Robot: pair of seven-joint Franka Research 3 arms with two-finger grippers.
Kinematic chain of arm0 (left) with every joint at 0, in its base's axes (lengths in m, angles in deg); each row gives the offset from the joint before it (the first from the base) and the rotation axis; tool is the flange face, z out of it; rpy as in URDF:
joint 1: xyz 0 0 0.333 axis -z
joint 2: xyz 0 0 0 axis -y
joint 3: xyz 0 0 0.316 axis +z
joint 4: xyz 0.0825 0 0 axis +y
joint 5: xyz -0.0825 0 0.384 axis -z
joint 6: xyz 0 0 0 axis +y
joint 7: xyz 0.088 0 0 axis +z
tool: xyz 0 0 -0.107 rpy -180 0 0
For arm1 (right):
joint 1: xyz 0 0 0.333 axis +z
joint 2: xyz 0 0 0 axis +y
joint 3: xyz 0 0 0.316 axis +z
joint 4: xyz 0.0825 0 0 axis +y
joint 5: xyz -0.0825 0 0.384 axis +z
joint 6: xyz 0 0 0 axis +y
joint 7: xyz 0.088 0 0 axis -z
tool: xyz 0 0 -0.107 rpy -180 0 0
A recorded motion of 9 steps. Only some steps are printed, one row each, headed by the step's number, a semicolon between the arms.
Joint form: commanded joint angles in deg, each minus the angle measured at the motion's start. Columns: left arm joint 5, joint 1, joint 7, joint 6, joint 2, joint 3, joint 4; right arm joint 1, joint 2, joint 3, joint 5, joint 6, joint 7, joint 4.
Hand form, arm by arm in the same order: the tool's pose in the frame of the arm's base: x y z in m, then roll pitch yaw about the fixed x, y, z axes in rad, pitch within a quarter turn. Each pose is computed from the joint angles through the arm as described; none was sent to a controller.
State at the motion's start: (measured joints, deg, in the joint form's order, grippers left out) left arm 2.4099 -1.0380 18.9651 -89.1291 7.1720 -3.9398 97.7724; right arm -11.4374 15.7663 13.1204 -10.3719 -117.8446 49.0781 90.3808
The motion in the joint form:
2: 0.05 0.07 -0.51 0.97 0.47 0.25 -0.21; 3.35 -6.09 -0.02 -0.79 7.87 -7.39 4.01
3: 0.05 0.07 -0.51 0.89 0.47 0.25 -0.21; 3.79 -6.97 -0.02 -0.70 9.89 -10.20 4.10
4: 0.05 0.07 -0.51 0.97 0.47 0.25 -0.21; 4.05 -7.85 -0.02 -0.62 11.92 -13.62 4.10
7: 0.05 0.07 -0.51 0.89 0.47 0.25 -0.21; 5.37 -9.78 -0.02 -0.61 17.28 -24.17 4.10
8: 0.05 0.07 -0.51 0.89 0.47 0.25 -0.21; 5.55 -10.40 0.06 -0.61 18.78 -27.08 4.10
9: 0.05 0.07 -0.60 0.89 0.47 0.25 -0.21; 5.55 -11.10 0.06 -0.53 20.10 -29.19 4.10
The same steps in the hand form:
2: 0.5075 -0.0311 0.6305 3.1188 0.0403 0.2741; 0.6246 0.0318 0.5233 3.0973 -0.1782 -0.5846
3: 0.5076 -0.0311 0.6306 3.1183 0.0390 0.2742; 0.6178 0.0361 0.5285 3.0730 -0.1604 -0.5302
4: 0.5075 -0.0311 0.6305 3.1188 0.0403 0.2741; 0.6112 0.0384 0.5344 3.0496 -0.1411 -0.4691
7: 0.5076 -0.0311 0.6306 3.1183 0.0390 0.2742; 0.5938 0.0504 0.5459 2.9926 -0.0709 -0.2731
8: 0.5076 -0.0311 0.6306 3.1183 0.0390 0.2742; 0.5885 0.0524 0.5500 2.9810 -0.0501 -0.2222
9: 0.5076 -0.0311 0.6306 3.1183 0.0389 0.2726; 0.5834 0.0521 0.5551 2.9740 -0.0345 -0.1896

